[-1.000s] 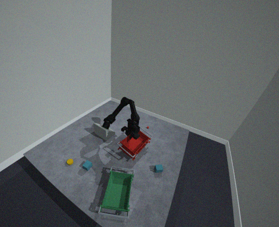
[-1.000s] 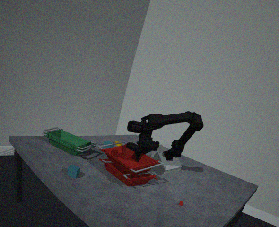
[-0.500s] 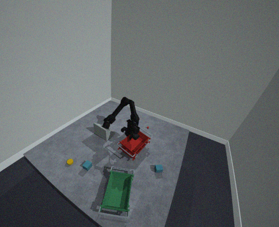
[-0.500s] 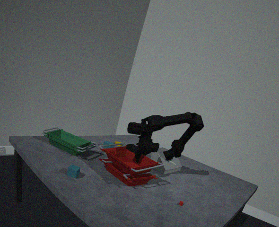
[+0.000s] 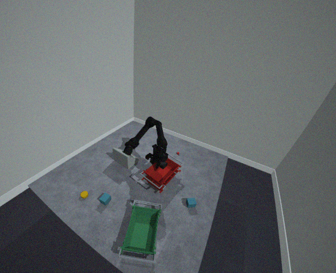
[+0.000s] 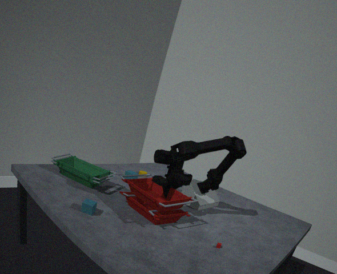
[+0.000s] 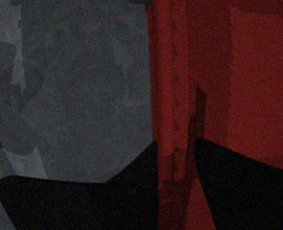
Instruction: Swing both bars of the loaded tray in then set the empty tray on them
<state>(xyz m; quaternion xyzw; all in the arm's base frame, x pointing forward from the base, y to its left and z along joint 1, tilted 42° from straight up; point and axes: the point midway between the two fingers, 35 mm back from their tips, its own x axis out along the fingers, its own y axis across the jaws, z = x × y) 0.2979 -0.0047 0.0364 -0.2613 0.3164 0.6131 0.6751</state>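
The red tray is 70 mm ahead of my gripper tip, 10 mm to the right of it and 30 mm above it. The rest, counted from my gripper tip: small red block: 40 mm ahead, 370 mm to the left, 70 mm below; yellow disc: 300 mm behind, 470 mm to the right, 70 mm below.
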